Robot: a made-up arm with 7 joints. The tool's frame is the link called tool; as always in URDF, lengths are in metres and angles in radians. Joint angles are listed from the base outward. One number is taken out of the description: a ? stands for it. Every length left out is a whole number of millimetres.
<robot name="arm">
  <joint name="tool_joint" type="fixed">
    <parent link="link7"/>
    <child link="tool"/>
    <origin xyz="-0.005 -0.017 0" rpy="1.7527 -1.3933 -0.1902"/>
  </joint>
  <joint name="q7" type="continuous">
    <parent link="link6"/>
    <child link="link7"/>
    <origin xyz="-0.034 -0.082 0" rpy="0 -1.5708 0"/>
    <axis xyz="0 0 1"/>
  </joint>
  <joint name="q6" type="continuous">
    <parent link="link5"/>
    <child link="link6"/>
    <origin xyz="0.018 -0.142 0" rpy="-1.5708 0 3.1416"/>
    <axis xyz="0 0 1"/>
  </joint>
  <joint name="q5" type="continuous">
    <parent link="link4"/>
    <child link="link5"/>
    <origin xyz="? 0.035 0" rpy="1.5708 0 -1.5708"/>
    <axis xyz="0 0 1"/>
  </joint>
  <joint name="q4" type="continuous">
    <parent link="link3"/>
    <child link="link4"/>
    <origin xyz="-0.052 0.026 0" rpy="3.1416 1.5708 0"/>
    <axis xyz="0 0 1"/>
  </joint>
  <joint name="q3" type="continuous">
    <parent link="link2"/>
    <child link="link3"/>
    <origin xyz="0.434 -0.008 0" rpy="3.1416 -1.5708 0"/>
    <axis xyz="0 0 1"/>
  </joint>
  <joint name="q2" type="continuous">
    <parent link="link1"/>
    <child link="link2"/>
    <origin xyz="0.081 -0.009 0" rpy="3.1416 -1.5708 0"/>
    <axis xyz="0 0 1"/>
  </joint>
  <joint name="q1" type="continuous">
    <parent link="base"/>
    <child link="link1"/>
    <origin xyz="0.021 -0.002 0.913" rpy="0 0 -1.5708"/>
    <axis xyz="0 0 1"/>
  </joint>
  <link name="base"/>
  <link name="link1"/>
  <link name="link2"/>
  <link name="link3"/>
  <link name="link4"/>
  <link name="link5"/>
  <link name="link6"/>
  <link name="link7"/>
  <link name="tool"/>
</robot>
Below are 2 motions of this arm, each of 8 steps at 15 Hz.
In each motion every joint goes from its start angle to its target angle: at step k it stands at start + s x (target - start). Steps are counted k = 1, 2, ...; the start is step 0. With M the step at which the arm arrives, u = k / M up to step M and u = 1 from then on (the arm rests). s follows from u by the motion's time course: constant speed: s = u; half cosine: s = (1 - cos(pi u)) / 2; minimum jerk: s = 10 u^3 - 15 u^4 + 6 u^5.
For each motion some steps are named. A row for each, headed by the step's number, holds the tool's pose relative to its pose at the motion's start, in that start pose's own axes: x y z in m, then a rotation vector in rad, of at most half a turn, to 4 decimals.
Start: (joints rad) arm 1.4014 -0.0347 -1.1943 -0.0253 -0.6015 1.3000 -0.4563
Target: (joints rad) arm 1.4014 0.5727 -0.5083 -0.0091 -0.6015 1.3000 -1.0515
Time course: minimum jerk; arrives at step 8
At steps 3, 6, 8:
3: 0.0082 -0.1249 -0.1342 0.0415 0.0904 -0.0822
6: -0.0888 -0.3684 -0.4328 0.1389 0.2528 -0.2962
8: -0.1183 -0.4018 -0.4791 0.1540 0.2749 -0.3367

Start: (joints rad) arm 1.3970 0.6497 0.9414 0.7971 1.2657 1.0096 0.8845
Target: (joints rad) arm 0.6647 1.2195 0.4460 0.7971 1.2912 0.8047 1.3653
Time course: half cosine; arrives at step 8
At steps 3, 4, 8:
3: 0.0207 0.0023 -0.0355 -0.1261 -0.2125 -0.1297
4: 0.0456 -0.0062 -0.0647 -0.2021 -0.3436 -0.2057
8: 0.1543 -0.0858 -0.1447 -0.4001 -0.6705 -0.3849

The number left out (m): -0.481
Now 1 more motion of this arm.
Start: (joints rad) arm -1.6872 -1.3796 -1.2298 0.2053 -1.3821 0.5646 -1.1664
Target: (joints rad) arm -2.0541 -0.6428 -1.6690 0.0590 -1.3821 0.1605 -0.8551
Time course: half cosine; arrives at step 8
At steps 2, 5, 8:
2: 0.0881 0.0753 -0.0495 0.0247 0.1373 0.1455
5: 0.2913 0.4053 -0.2711 0.0326 0.7230 0.6047
8: 0.3128 0.5903 -0.4177 -0.0279 1.0997 0.7878

